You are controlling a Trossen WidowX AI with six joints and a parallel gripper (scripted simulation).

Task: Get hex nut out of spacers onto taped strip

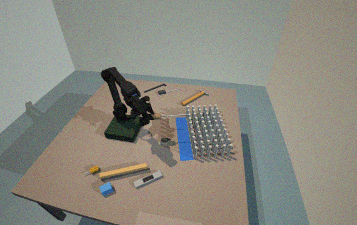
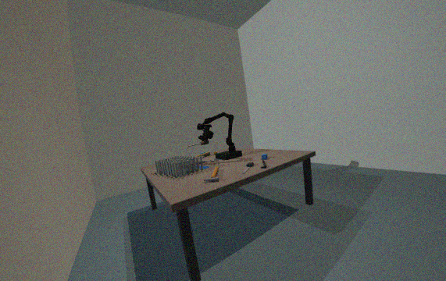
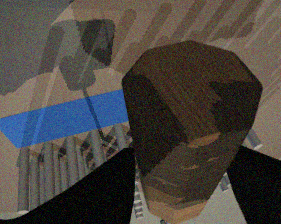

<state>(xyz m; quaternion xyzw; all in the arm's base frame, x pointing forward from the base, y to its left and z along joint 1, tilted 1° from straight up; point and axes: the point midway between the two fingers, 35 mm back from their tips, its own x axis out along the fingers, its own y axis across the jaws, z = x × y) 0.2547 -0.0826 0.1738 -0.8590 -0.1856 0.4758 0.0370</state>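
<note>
Right now my gripper tip is 18 cm short of the blue taped strip, 5 cm to the right of it and 19 cm above it. From my gripper tip the other things lie so: grey bar 5 cm ahead, 31 cm to the right, 18 cm below; then hex nut 33 cm ahead, 10 cm to the left, 19 cm below; then thin hook tool 10 cm ahead, 3 cm to the left, 1 cm below.
</note>
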